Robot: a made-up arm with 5 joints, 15 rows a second.
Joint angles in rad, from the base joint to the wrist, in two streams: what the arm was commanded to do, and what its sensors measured. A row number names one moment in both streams.
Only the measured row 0 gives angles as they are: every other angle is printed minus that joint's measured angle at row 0.
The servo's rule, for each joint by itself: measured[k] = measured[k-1] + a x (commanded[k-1-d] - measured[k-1]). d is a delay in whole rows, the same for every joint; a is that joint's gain. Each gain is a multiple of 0.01, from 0.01 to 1. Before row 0 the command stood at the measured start. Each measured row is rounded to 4 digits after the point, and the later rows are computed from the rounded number. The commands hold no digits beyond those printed.
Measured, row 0:
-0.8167 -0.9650 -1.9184 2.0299 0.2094
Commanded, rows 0 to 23:
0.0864 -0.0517 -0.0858 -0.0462 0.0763
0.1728 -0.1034 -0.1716 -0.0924 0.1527
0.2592 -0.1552 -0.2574 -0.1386 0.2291
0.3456 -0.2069 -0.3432 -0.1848 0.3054
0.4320 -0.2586 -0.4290 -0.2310 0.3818
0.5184 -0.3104 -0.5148 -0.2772 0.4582
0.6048 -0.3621 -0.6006 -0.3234 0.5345
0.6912 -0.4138 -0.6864 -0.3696 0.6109
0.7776 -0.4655 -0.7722 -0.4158 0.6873
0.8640 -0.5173 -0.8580 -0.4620 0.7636
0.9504 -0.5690 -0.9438 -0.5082 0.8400
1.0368 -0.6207 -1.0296 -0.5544 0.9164
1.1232 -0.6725 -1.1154 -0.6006 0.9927
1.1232 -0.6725 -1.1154 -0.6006 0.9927
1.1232 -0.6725 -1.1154 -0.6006 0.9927
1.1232 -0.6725 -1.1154 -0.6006 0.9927
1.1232 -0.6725 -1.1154 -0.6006 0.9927
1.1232 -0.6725 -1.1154 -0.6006 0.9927
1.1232 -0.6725 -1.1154 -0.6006 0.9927
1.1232 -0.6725 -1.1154 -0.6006 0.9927
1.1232 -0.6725 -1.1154 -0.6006 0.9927
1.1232 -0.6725 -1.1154 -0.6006 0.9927
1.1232 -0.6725 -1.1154 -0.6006 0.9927
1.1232 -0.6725 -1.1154 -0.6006 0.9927
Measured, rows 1 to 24:
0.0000 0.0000 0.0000 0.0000 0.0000
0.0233 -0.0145 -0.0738 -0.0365 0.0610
0.0637 -0.0394 -0.1579 -0.0807 0.1344
0.1165 -0.0718 -0.2435 -0.1264 0.2102
0.1784 -0.1096 -0.3292 -0.1725 0.2864
0.2469 -0.1513 -0.4150 -0.2187 0.3627
0.3202 -0.1958 -0.5008 -0.2649 0.4391
0.3970 -0.2424 -0.5866 -0.3111 0.5154
0.4764 -0.2904 -0.6724 -0.3573 0.5918
0.5577 -0.3394 -0.7582 -0.4035 0.6682
0.6404 -0.3892 -0.8440 -0.4497 0.7445
0.7241 -0.4395 -0.9298 -0.4959 0.8209
0.8085 -0.4902 -1.0156 -0.5421 0.8973
0.8935 -0.5412 -1.1014 -0.5883 0.9736
0.9555 -0.5780 -1.1134 -0.5980 0.9889
1.0008 -0.6045 -1.1151 -0.6001 0.9919
1.0338 -0.6235 -1.1154 -0.6005 0.9925
1.0579 -0.6372 -1.1154 -0.6006 0.9927
1.0755 -0.6471 -1.1154 -0.6006 0.9927
1.0884 -0.6542 -1.1154 -0.6006 0.9927
1.0978 -0.6593 -1.1154 -0.6006 0.9927
1.1047 -0.6630 -1.1154 -0.6006 0.9927
1.1097 -0.6657 -1.1154 -0.6006 0.9927
1.1133 -0.6676 -1.1154 -0.6006 0.9927
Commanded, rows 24 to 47:
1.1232 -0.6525 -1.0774 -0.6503 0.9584
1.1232 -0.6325 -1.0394 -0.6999 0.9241
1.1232 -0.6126 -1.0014 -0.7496 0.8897
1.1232 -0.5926 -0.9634 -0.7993 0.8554
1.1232 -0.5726 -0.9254 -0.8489 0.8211
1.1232 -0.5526 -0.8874 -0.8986 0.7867
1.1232 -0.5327 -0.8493 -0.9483 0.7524
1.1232 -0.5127 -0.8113 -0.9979 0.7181
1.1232 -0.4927 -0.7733 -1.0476 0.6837
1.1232 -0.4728 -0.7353 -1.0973 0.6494
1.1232 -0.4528 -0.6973 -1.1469 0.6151
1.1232 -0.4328 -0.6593 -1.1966 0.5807
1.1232 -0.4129 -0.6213 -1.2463 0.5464
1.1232 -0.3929 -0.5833 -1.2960 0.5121
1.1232 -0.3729 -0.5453 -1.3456 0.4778
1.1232 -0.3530 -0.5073 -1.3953 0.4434
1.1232 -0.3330 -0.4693 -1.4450 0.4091
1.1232 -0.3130 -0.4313 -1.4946 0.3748
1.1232 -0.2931 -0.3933 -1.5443 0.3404
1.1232 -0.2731 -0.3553 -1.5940 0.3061
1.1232 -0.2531 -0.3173 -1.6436 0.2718
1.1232 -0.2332 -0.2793 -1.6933 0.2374
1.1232 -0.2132 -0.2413 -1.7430 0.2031
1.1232 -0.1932 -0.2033 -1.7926 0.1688
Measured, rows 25 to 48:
1.1160 -0.6690 -1.1154 -0.6006 0.9927
1.1179 -0.6644 -1.0827 -0.6399 0.9653
1.1193 -0.6555 -1.0455 -0.6873 0.9323
1.1204 -0.6435 -1.0076 -0.7365 0.8982
1.1212 -0.6292 -0.9696 -0.7861 0.8640
1.1217 -0.6134 -0.9316 -0.8357 0.8297
1.1221 -0.5964 -0.8936 -0.8854 0.7953
1.1224 -0.5786 -0.8555 -0.9351 0.7610
1.1226 -0.5601 -0.8175 -0.9847 0.7267
1.1228 -0.5412 -0.7795 -1.0344 0.6923
1.1229 -0.5220 -0.7415 -1.0841 0.6580
1.1230 -0.5026 -0.7035 -1.1337 0.6237
1.1231 -0.4831 -0.6655 -1.1834 0.5893
1.1231 -0.4634 -0.6275 -1.2331 0.5550
1.1231 -0.4437 -0.5895 -1.2828 0.5207
1.1231 -0.4239 -0.5515 -1.3324 0.4864
1.1231 -0.4040 -0.5135 -1.3821 0.4520
1.1231 -0.3841 -0.4755 -1.4318 0.4177
1.1231 -0.3642 -0.4375 -1.4814 0.3834
1.1231 -0.3443 -0.3995 -1.5311 0.3490
1.1231 -0.3244 -0.3615 -1.5808 0.3147
1.1231 -0.3044 -0.3235 -1.6304 0.2804
1.1231 -0.2845 -0.2855 -1.6801 0.2460
1.1231 -0.2645 -0.2475 -1.7298 0.2117

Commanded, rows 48 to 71:
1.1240 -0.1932 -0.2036 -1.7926 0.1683
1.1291 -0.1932 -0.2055 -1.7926 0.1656
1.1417 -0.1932 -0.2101 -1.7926 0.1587
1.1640 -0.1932 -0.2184 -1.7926 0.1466
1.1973 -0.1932 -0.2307 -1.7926 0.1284
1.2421 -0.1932 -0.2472 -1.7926 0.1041
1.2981 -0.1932 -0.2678 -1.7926 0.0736
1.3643 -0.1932 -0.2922 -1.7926 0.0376
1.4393 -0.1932 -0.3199 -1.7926 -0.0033
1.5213 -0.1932 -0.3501 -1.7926 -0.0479
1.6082 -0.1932 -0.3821 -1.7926 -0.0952
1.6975 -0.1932 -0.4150 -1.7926 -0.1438
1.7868 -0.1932 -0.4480 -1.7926 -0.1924
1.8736 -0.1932 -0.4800 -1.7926 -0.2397
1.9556 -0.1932 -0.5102 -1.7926 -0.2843
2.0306 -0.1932 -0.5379 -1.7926 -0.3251
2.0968 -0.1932 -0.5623 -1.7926 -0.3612
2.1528 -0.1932 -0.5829 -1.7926 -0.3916
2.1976 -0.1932 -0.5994 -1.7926 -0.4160
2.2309 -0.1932 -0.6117 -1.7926 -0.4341
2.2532 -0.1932 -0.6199 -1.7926 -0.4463
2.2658 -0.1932 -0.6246 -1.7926 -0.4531
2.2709 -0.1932 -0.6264 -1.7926 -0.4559
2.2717 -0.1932 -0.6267 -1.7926 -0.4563
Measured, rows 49 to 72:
1.1231 -0.2445 -0.2095 -1.7794 0.1774
1.1233 -0.2301 -0.2044 -1.7898 0.1701
1.1249 -0.2198 -0.2053 -1.7920 0.1665
1.1294 -0.2124 -0.2094 -1.7925 0.1603
1.1387 -0.2070 -0.2171 -1.7926 0.1493
1.1545 -0.2031 -0.2288 -1.7926 0.1326
1.1782 -0.2003 -0.2446 -1.7926 0.1098
1.2106 -0.1983 -0.2646 -1.7926 0.0808
1.2521 -0.1969 -0.2883 -1.7926 0.0462
1.3026 -0.1959 -0.3155 -1.7926 0.0066
1.3616 -0.1951 -0.3453 -1.7926 -0.0370
1.4282 -0.1946 -0.3769 -1.7926 -0.0836
1.5009 -0.1942 -0.4097 -1.7926 -0.1318
1.5781 -0.1939 -0.4426 -1.7926 -0.1803
1.6579 -0.1937 -0.4748 -1.7926 -0.2278
1.7383 -0.1936 -0.5052 -1.7926 -0.2730
1.8172 -0.1935 -0.5333 -1.7926 -0.3147
1.8927 -0.1934 -0.5582 -1.7926 -0.3519
1.9629 -0.1933 -0.5794 -1.7926 -0.3837
2.0263 -0.1933 -0.5966 -1.7926 -0.4095
2.0815 -0.1933 -0.6096 -1.7926 -0.4292
2.1279 -0.1933 -0.6185 -1.7926 -0.4429
2.1651 -0.1933 -0.6237 -1.7926 -0.4511
2.1937 -0.1933 -0.6260 -1.7926 -0.4549

